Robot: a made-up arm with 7 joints. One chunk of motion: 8 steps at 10 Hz.
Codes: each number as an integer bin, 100 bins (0 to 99) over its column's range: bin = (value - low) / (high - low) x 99, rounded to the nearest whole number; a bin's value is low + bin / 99 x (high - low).
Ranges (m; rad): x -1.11..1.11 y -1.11..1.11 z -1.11..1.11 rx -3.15..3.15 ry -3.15..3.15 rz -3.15..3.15
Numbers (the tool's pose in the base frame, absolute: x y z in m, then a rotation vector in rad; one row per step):
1: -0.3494 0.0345 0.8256 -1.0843 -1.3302 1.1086
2: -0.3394 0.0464 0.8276 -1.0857 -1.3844 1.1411
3: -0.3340 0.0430 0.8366 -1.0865 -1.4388 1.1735
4: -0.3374 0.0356 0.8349 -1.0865 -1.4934 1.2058
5: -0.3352 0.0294 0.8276 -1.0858 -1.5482 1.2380
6: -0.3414 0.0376 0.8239 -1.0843 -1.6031 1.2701
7: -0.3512 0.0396 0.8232 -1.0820 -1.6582 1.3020
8: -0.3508 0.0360 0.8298 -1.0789 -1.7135 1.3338
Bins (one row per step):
1: 34 51 86 32 29 67
2: 34 52 86 32 28 67
3: 35 51 87 32 27 68
4: 34 51 87 32 26 68
5: 35 51 86 32 25 69
6: 34 51 86 32 24 69
7: 34 51 86 32 23 70
8: 34 51 87 33 23 70

